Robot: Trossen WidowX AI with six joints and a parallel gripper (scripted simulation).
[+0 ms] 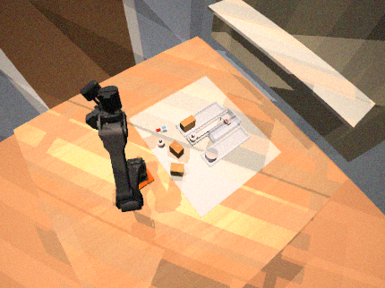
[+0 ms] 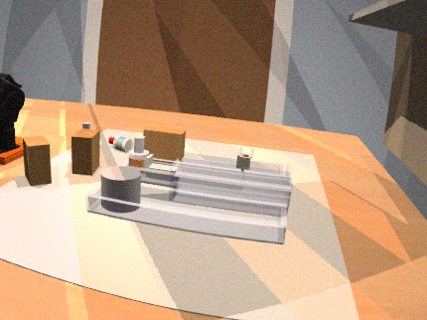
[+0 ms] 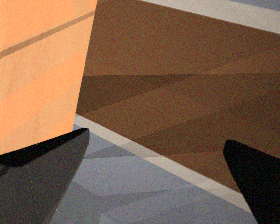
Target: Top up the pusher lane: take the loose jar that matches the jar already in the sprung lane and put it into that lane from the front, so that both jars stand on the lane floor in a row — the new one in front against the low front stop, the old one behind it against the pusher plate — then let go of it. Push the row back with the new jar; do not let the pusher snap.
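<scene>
Right now the wide grey cylinder is 370 mm ahead of my gripper tip, 270 mm to the right of it and 370 mm below it.
</scene>
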